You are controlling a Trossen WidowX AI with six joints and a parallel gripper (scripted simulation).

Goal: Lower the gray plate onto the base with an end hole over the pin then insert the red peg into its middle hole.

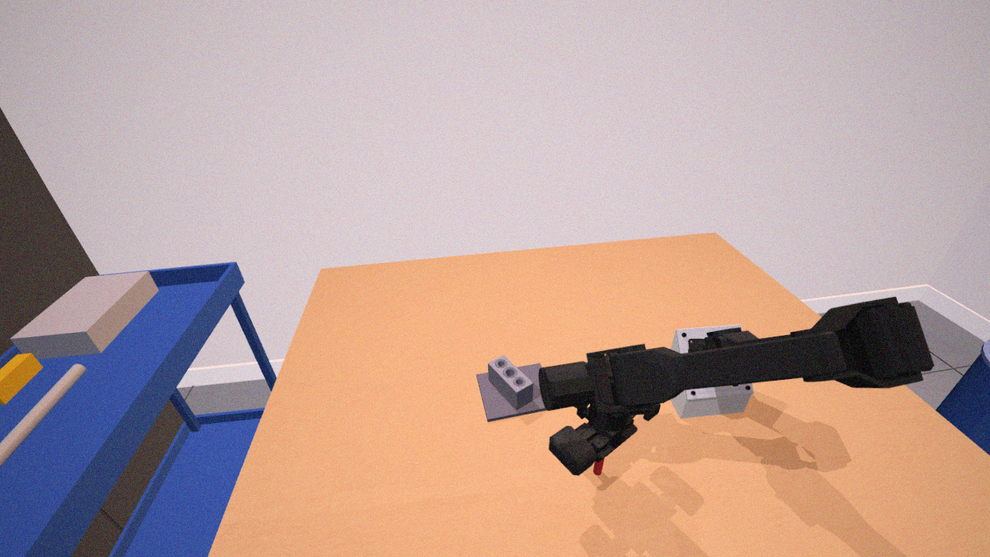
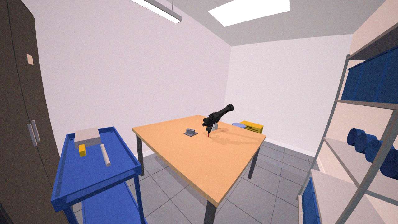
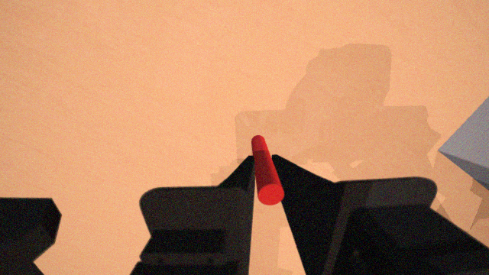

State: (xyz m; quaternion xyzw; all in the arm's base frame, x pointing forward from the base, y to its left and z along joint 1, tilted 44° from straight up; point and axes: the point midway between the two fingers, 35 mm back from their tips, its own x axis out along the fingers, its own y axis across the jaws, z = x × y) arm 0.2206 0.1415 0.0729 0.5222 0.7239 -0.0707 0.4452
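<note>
Right now my gripper tip is 180 mm to the left of the gray plate and 140 mm short of it. Round my gripper tip: dark flat base 170 mm to the right, 130 mm ahead, 30 mm below; red peg right at my gripper tip.
</note>
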